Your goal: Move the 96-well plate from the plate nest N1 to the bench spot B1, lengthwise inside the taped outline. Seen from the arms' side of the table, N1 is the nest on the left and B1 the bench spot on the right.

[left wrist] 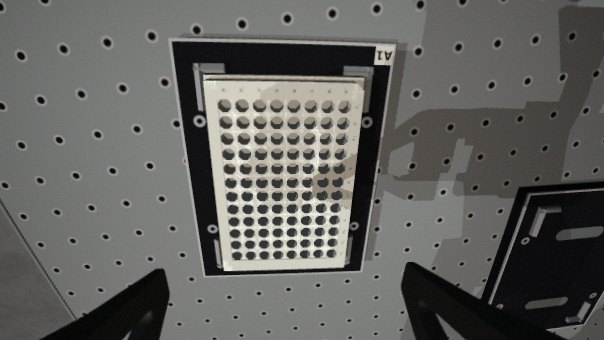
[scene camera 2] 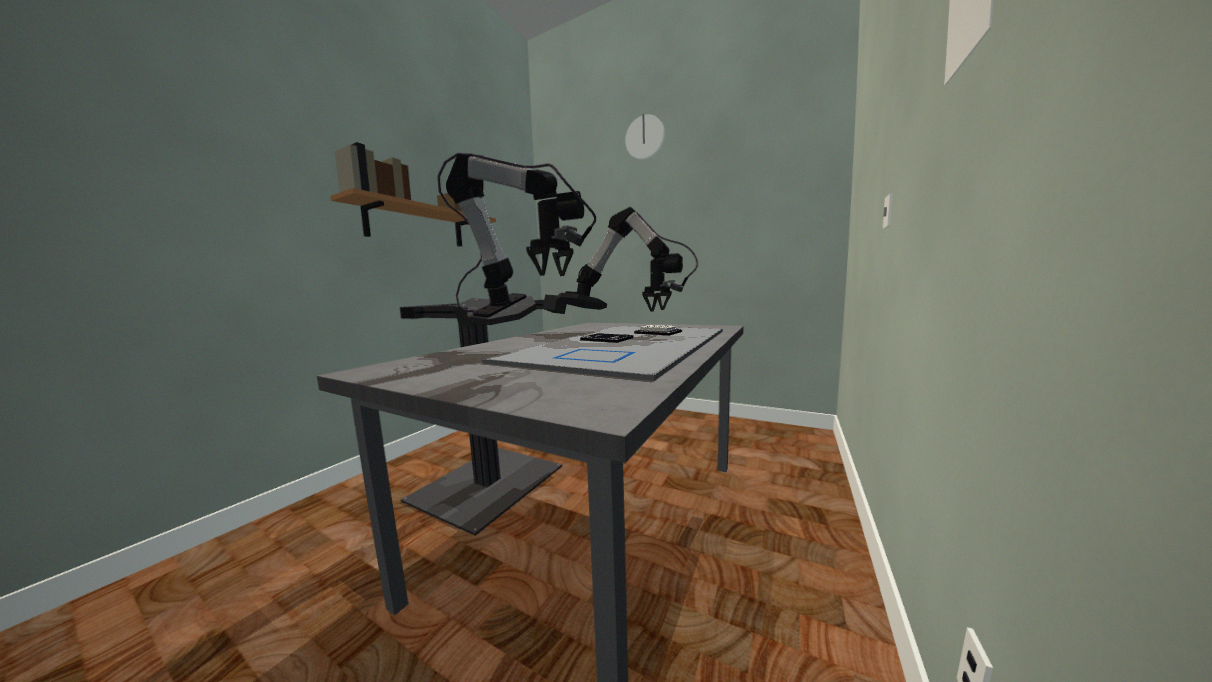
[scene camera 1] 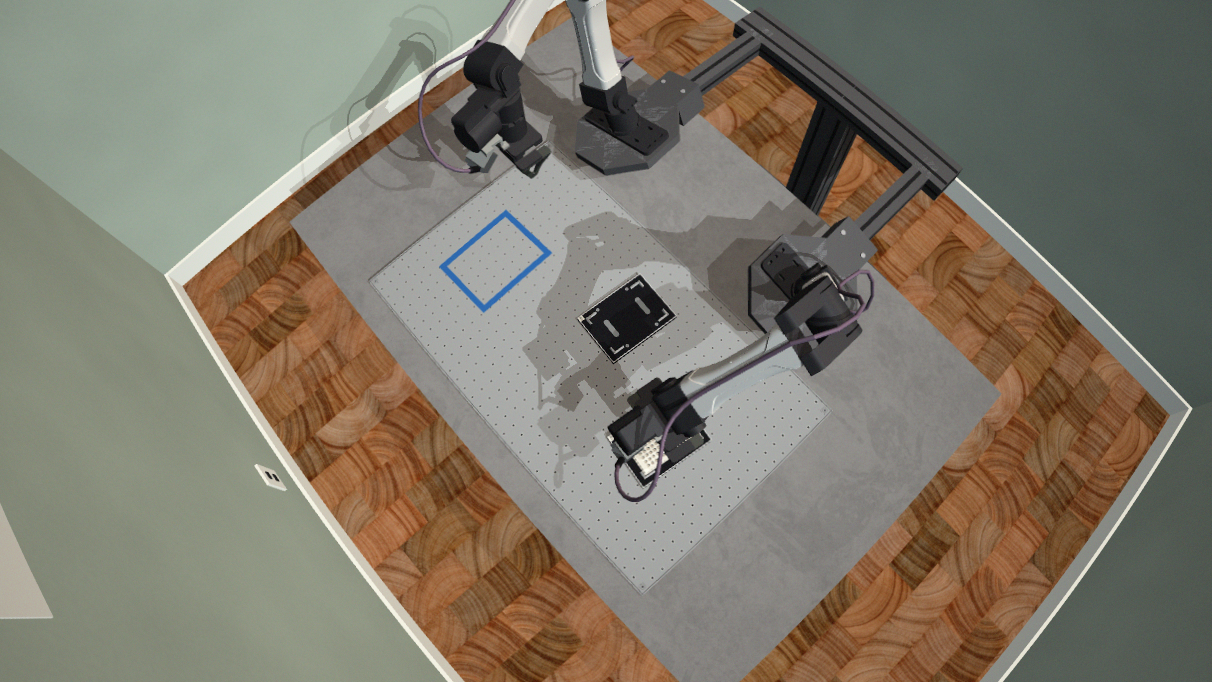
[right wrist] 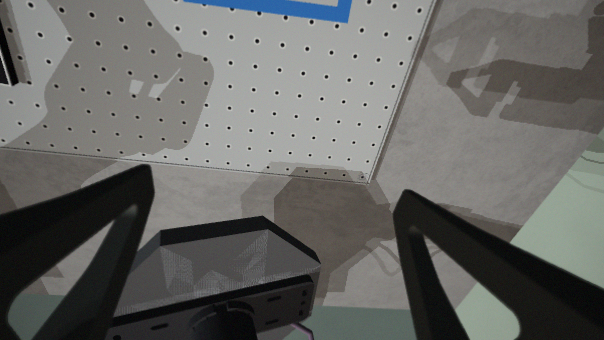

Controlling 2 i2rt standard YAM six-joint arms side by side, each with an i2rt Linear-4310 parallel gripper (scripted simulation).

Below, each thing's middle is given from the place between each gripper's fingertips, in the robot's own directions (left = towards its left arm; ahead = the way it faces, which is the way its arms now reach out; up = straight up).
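My right gripper [scene camera 1: 517,161] is 220 mm above the cream 96-well plate [left wrist: 307,149], 120 mm short of it and 540 mm to the right of it.
As for my left hand, the plate is 80 mm below it.
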